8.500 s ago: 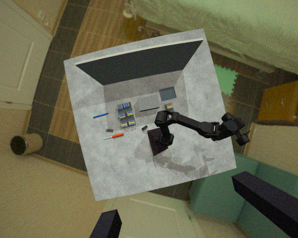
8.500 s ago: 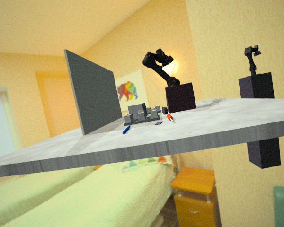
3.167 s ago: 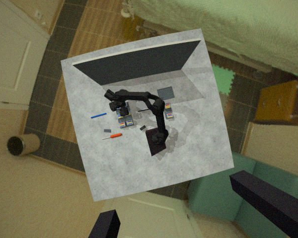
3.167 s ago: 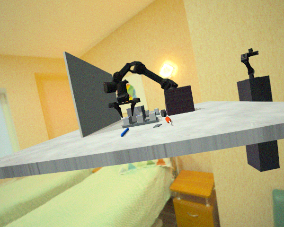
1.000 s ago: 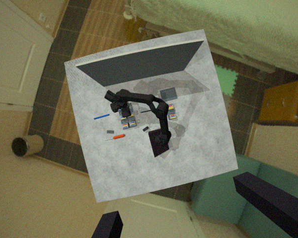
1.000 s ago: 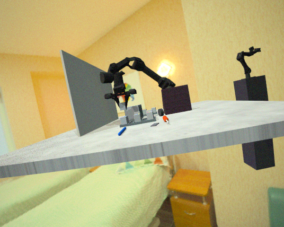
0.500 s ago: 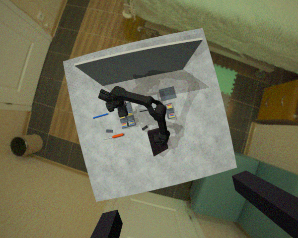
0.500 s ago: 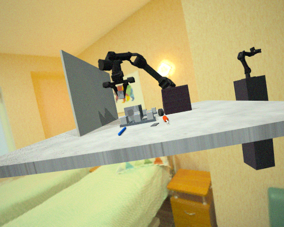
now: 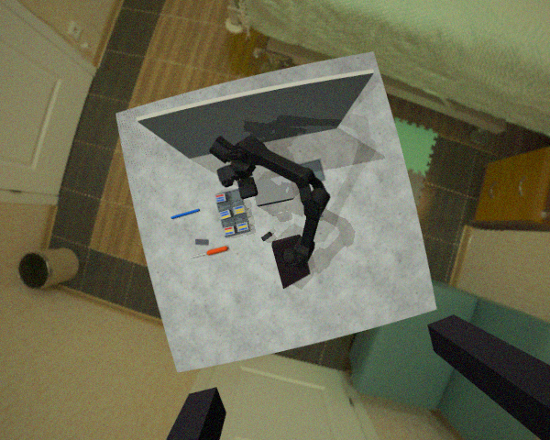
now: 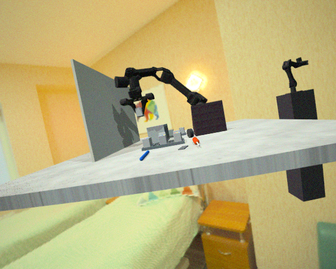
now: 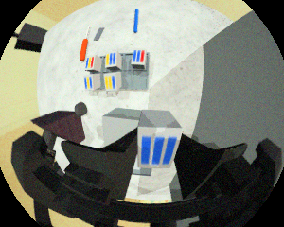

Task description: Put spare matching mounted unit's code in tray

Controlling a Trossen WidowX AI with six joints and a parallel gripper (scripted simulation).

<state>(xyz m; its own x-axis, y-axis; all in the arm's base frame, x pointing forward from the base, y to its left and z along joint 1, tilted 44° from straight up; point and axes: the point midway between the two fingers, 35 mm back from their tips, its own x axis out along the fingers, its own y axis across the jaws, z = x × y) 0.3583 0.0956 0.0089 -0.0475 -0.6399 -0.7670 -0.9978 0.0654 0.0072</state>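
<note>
Right now my gripper tip is 40 mm past the dark grey tray, 270 mm to the left of it and 180 mm above it. Also, from my gripper tip: blue pen: 50 mm behind, 320 mm to the left, 170 mm below; grey rack: 110 mm behind, 110 mm to the left, 170 mm below; grey panel: 170 mm ahead, 120 mm to the right, 50 mm above.
</note>
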